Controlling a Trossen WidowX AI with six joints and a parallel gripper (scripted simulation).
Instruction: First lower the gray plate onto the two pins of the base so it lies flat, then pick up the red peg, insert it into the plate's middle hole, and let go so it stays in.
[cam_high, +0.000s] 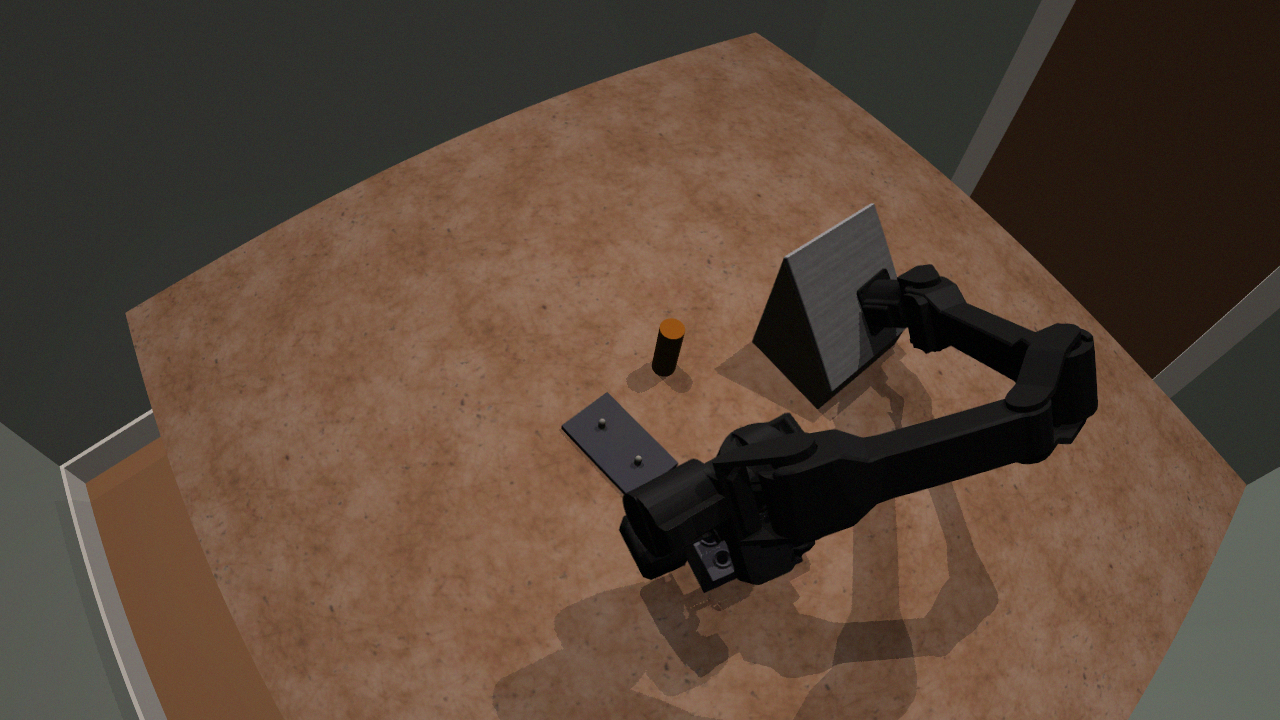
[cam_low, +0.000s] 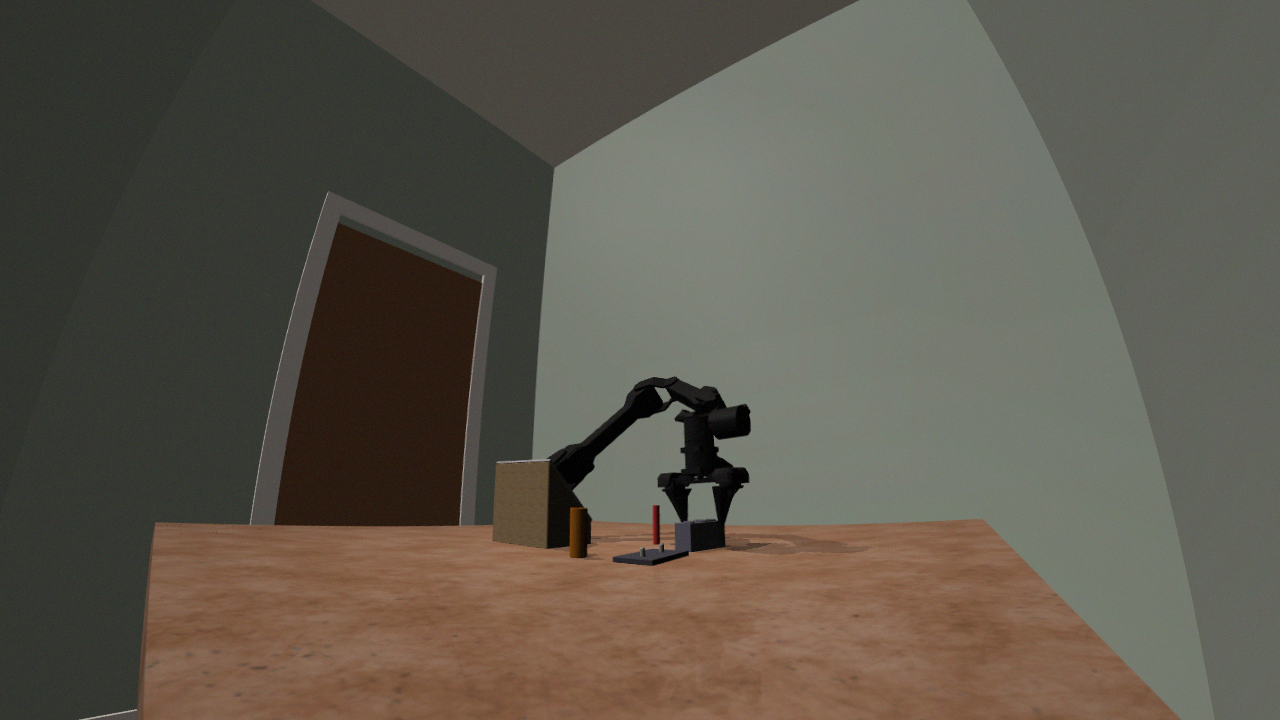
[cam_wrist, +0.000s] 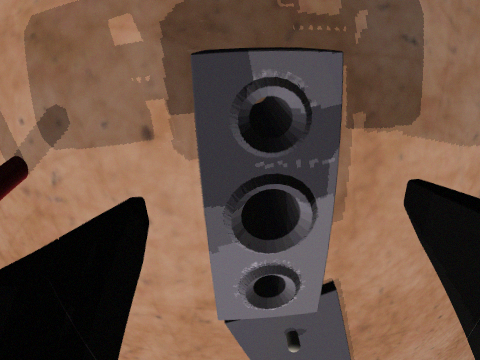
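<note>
Right now my gripper tip is 1 cm above the gray plate. Also, from my gripper tip: dark base (2 cm behind, 15 cm to the right, 4 cm below); then orange cylinder (13 cm behind, 20 cm to the right); then red peg (12 cm behind, 4 cm to the left).
</note>
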